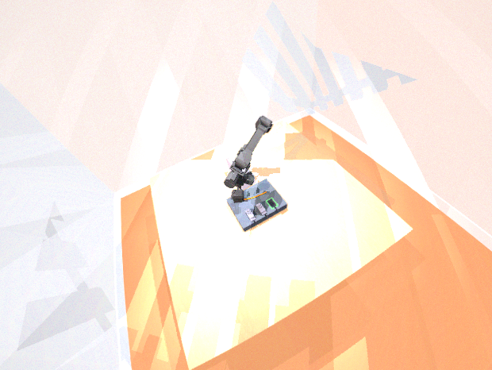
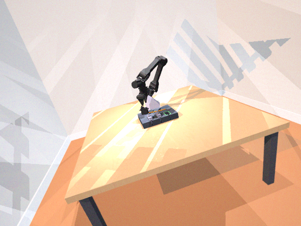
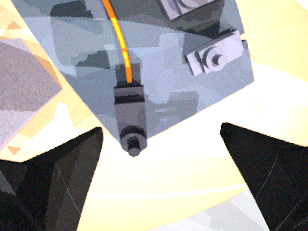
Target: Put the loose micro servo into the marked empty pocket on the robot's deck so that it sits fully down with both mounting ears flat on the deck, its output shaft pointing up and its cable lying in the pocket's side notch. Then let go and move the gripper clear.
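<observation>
Right now my gripper tip is 120 mm above the grey robot deck, 80 mm to the right of it and 10 mm past it.
</observation>
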